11 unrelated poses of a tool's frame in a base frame.
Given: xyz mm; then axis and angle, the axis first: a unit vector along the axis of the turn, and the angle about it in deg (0 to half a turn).
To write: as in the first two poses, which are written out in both.
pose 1, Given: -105 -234 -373 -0.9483 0.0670 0.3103 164.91
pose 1, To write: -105 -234 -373 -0.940 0.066 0.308 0.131
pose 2, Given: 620 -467 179 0.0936 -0.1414 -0.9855 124.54
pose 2, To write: 620 -467 179 0.083 -0.125 -0.872 0.465
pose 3, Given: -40 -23 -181 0.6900 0.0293 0.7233 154.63
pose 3, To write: -40 -23 -181 0.673 0.029 0.706 0.220
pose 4, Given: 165 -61 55 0.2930 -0.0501 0.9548 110.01
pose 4, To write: 165 -61 55 0.240 -0.041 0.782 0.574
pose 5, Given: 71 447 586 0.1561 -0.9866 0.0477 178.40
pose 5, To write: 71 447 586 0.156 -0.986 0.048 0.014
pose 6, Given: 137 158 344 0.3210 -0.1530 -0.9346 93.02
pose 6, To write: 137 158 344 0.233 -0.111 -0.678 0.688
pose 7, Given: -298 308 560 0.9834 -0.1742 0.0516 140.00
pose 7, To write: -298 308 560 0.924 -0.164 0.048 0.342
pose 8, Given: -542 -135 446 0.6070 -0.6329 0.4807 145.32
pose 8, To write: -542 -135 446 0.579 -0.604 0.459 0.298
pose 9, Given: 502 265 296 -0.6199 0.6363 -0.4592 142.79
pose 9, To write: 502 265 296 -0.587 0.603 -0.435 0.319
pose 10, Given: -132 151 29 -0.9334 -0.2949 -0.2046 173.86
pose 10, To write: -132 151 29 -0.932 -0.294 -0.204 0.054
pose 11, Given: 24 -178 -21 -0.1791 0.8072 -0.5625 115.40
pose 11, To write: 24 -178 -21 -0.151 0.682 -0.475 0.534
